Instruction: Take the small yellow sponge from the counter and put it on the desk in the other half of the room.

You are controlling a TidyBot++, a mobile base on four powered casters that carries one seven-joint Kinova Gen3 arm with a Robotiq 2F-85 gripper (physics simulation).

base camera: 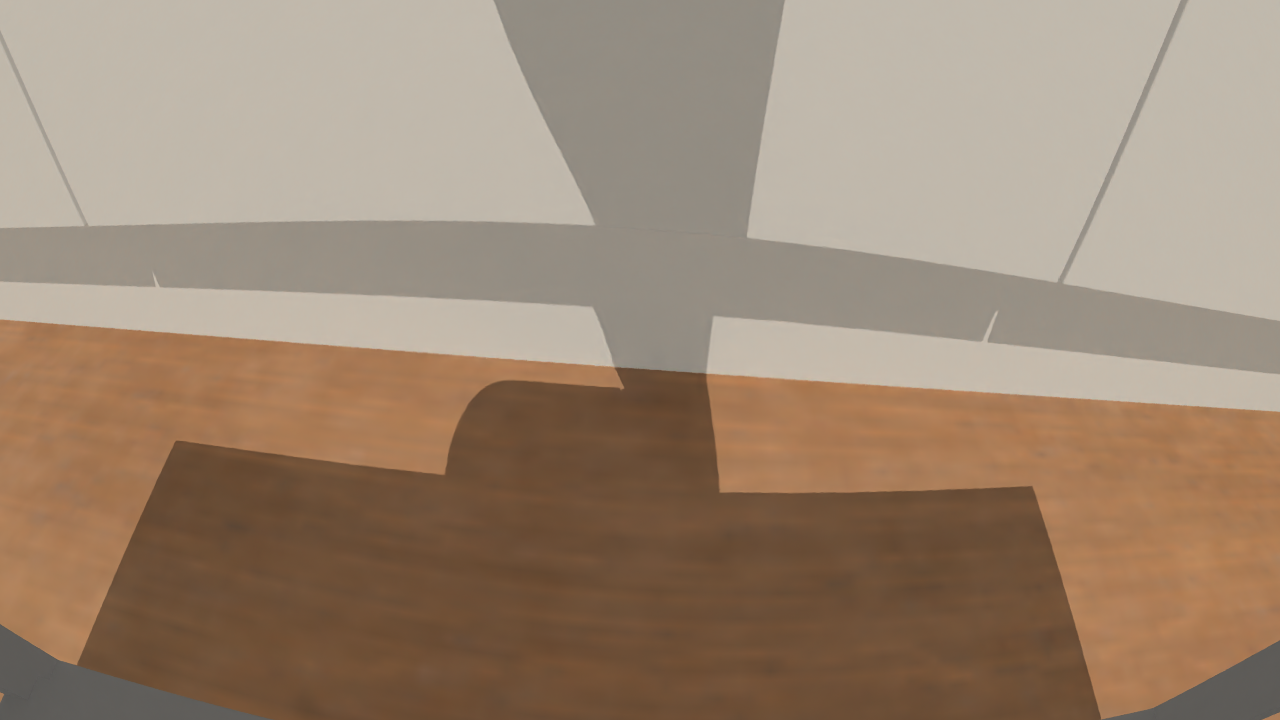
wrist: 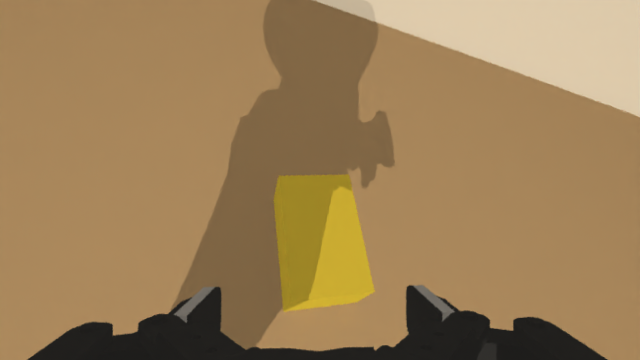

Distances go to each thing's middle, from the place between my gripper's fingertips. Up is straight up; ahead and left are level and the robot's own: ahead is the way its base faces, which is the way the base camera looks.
Labels:
Now: the small yellow sponge (wrist: 322, 257) 70 mm ahead of my hand, 10 mm to the right of it and 100 mm below it.

